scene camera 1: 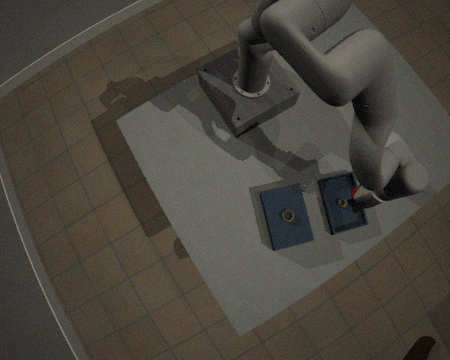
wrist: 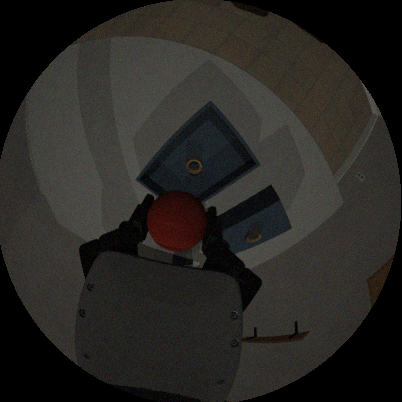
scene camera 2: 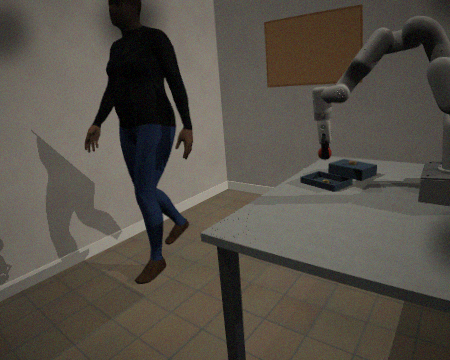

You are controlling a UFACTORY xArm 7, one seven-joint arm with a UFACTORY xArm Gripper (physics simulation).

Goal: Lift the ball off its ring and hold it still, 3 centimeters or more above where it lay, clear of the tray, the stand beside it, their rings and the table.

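Frame: origin at the arm's base, x ahead, y left, z up, level; millimetres.
Seen in the pictures: gripper, fingertip midpoint: (scene camera 1: 357, 195) (wrist: 179, 209) (scene camera 2: 325, 157); arm's base, origin of the base link: (scene camera 1: 251, 82).
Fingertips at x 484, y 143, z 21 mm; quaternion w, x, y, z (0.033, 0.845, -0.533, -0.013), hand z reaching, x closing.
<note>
Pixels of each thing's middle, then the offset from my fingertips to it. "pt": a spot on its surface instead. Level surfaces: height alone.
- red ball, body centre: (wrist: 176, 220) (scene camera 1: 360, 195) 4 mm ahead, 2 mm left, 19 mm up
- blue tray, body centre: (wrist: 193, 166) (scene camera 1: 342, 202) (scene camera 2: 325, 180) 2 mm ahead, 8 mm right, 110 mm down
- tray's ring, surface spot: (wrist: 194, 166) (scene camera 1: 340, 202) (scene camera 2: 327, 182) pt 3 mm back, 12 mm right, 121 mm down
- grey table, its level: 124 mm down
A red ball (scene camera 1: 355, 192) (scene camera 2: 324, 153) (wrist: 177, 220) is held between the two black fingers of my gripper (scene camera 2: 325, 151) (wrist: 179, 209), which is shut on it. In scene camera 2 the ball hangs in the air well above the blue tray (scene camera 1: 330, 218) (scene camera 2: 313, 183) (wrist: 234, 132), touching neither it nor the table. The tray's ring (scene camera 1: 342, 202) (scene camera 2: 326, 181) (wrist: 194, 166) lies bare on the tray floor. The blue stand (scene camera 1: 289, 196) (scene camera 2: 364, 171) (wrist: 281, 220) is beside the tray, with its own empty ring (scene camera 1: 288, 216) (scene camera 2: 353, 163) (wrist: 253, 236) on top.
The tray and stand are on the grey table (scene camera 1: 200, 200) (scene camera 2: 310, 225) (wrist: 65, 150). The arm's base block (scene camera 1: 267, 107) (scene camera 2: 434, 185) stands on the same table. A person (scene camera 2: 145, 85) in a black top and blue trousers is on the floor beyond the table. An orange board (scene camera 2: 312, 47) hangs on the wall.
</note>
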